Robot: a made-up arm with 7 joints. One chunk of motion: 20 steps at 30 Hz.
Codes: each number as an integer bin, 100 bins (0 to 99) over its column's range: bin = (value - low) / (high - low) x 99, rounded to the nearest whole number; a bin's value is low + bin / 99 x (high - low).
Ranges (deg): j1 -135..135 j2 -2.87..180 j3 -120.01..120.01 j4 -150..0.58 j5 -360.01..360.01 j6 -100.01..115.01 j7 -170.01..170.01
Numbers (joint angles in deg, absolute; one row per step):
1: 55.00 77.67 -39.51 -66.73 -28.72 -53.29 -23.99
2: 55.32 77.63 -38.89 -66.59 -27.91 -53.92 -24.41
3: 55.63 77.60 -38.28 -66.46 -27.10 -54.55 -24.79
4: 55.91 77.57 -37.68 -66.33 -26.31 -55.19 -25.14
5: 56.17 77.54 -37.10 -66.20 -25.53 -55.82 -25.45
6: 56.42 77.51 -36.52 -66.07 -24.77 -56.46 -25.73
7: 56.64 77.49 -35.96 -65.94 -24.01 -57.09 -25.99
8: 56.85 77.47 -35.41 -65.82 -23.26 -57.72 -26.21
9: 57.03 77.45 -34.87 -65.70 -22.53 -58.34 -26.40
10: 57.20 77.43 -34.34 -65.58 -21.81 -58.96 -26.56
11: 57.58 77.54 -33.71 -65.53 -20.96 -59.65 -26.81
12: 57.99 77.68 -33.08 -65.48 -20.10 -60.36 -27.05
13: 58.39 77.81 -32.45 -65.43 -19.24 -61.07 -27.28
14: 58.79 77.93 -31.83 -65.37 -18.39 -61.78 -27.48
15: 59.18 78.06 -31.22 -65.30 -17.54 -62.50 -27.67
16: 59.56 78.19 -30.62 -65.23 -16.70 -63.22 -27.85
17: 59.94 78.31 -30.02 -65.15 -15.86 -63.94 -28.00
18: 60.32 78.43 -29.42 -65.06 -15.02 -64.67 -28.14
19: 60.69 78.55 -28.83 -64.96 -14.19 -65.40 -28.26
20: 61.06 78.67 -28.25 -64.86 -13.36 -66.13 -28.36
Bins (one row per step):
1: 70 44 33 55 46 22 43
2: 70 44 33 55 46 21 42
3: 70 44 34 55 46 21 42
4: 70 44 34 55 46 21 42
5: 70 44 34 55 46 20 42
6: 70 44 34 55 46 20 42
7: 70 44 35 55 46 20 42
8: 70 43 35 55 46 19 42
9: 70 43 35 55 46 19 42
10: 70 43 35 56 47 19 42
11: 71 44 36 56 47 19 42
12: 71 44 36 56 47 18 42
13: 71 44 36 56 47 18 42
14: 71 44 36 56 47 18 41
15: 71 44 37 56 47 17 41
16: 71 44 37 56 47 17 41
17: 71 44 37 56 47 17 41
18: 72 44 37 56 47 16 41
19: 72 44 38 56 48 16 41
20: 72 44 38 56 48 16 41

